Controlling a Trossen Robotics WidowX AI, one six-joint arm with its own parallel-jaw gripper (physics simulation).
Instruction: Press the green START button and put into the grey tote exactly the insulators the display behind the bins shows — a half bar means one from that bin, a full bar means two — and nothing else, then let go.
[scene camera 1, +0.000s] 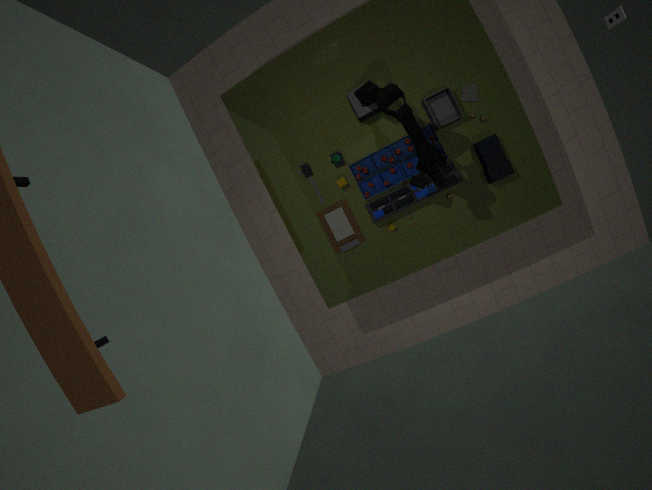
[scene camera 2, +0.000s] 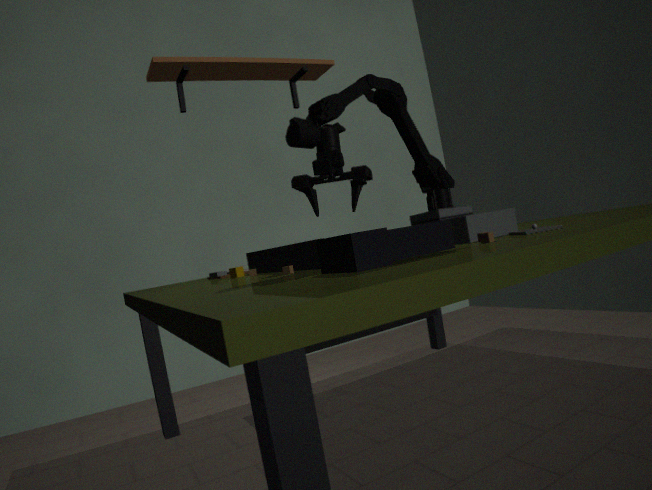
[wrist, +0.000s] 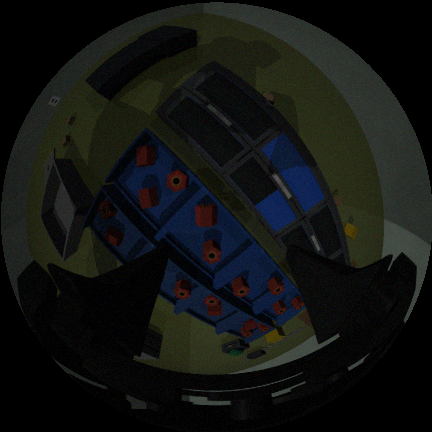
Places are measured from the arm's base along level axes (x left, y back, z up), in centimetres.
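Pixels of known places: gripper, between the fingertips: (scene camera 2: 335, 214) (wrist: 229, 253); arm's base, origin of its link: (scene camera 1: 366, 98) (scene camera 2: 441, 210).
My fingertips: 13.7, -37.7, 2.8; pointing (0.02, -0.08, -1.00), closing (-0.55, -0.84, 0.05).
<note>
Ahead of a thing's pixels: the offset from my fingertips to its middle, as dx, dy, dz. "*": to the spot under its first point.
My gripper (scene camera 1: 422, 182) (scene camera 2: 335, 212) (wrist: 229, 253) is open and empty, raised above the bins and display. The blue bins @(* -19.2, +9.8, -10.6) (scene camera 1: 373, 162) stand in two rows. They hold red insulators; one bin in the wrist view has three insulators @(+11.9, +3.3, -9.4) (wrist: 145, 156) @(+6.5, +1.5, -9.4) (wrist: 176, 181) @(+7.2, +5.9, -9.4) (wrist: 148, 198), its neighbour two @(+1.1, +1.1, -9.4) (wrist: 206, 215) @(-3.5, +3.3, -9.4) (wrist: 212, 251). The dark display (scene camera 1: 403, 196) (wrist: 240, 146) shows a full blue bar @(+0.1, -11.0, -7.1) (wrist: 302, 187) and a half bar @(-0.6, -6.5, -8.7) (wrist: 276, 210) side by side; more blue shows at its left end in scene camera 1. The grey tote @(+18.3, +23.9, -8.5) (scene camera 1: 442, 106) (scene camera 2: 494, 223) (wrist: 65, 210) shows a bare floor. The green START button @(-35.5, +16.7, -9.1) (scene camera 1: 336, 158) (wrist: 235, 351) stands beyond the bins.
A black box @(+34.8, -4.6, -8.4) (scene camera 1: 492, 158) (scene camera 2: 390, 250) (wrist: 145, 57) stands right of the display. A wood-framed board @(* -51.7, -15.0, -10.6) (scene camera 1: 325, 229), a dark-headed tool @(* -51.6, +16.7, -9.2) (scene camera 1: 306, 169) and yellow cubes @(-36.6, +4.9, -9.2) (scene camera 1: 342, 182) @(-19.5, -22.9, -9.9) (scene camera 1: 392, 227) lie left and front. Small tan pieces @(+31.2, +17.2, -10.4) (scene camera 1: 472, 115) lie near the tote, beside a grey plate @(+33.4, +27.9, -10.1) (scene camera 1: 469, 92).
</note>
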